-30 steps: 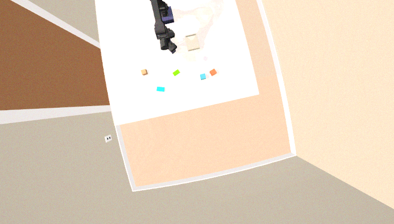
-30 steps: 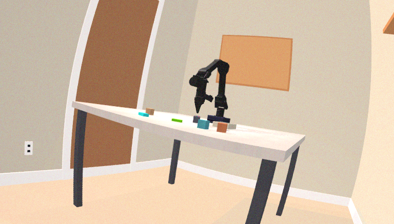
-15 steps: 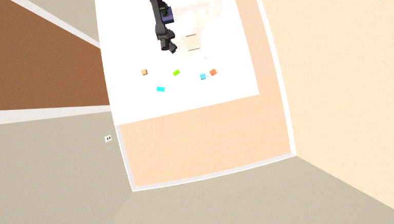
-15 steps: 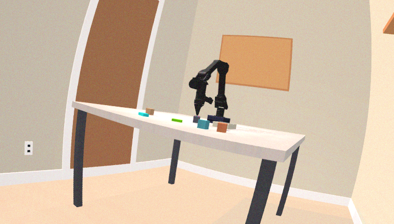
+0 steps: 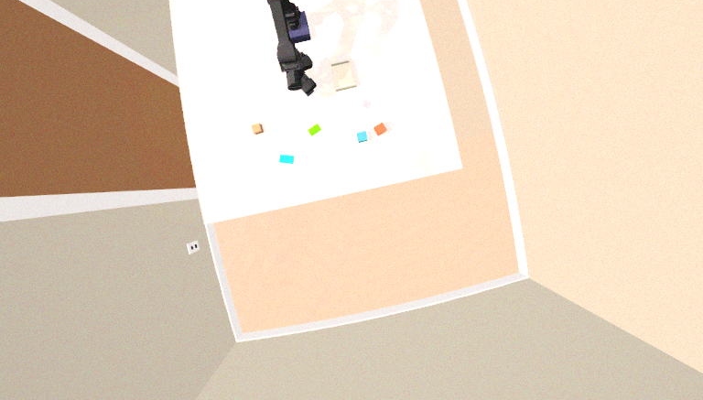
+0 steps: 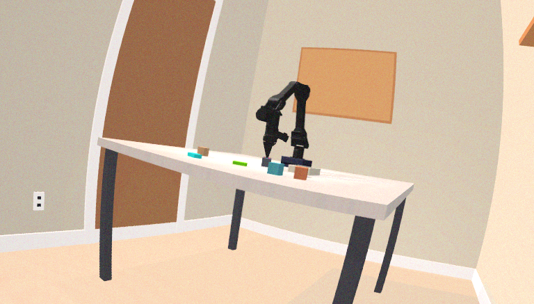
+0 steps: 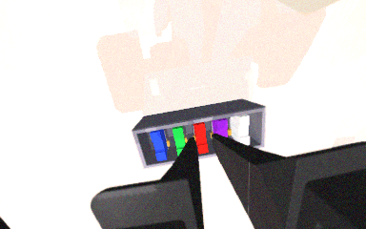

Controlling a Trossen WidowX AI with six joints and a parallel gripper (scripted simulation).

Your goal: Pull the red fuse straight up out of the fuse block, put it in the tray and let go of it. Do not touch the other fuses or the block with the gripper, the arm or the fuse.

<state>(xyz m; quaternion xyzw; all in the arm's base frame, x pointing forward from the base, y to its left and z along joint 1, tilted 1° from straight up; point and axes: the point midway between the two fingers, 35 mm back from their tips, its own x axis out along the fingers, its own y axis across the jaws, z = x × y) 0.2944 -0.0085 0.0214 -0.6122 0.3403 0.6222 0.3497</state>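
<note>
My gripper tip is now 2 cm above the red fuse. The rest, counted from my gripper tip: beige tray 20 cm to the left, 4 cm below, 1 cm behind.
</note>
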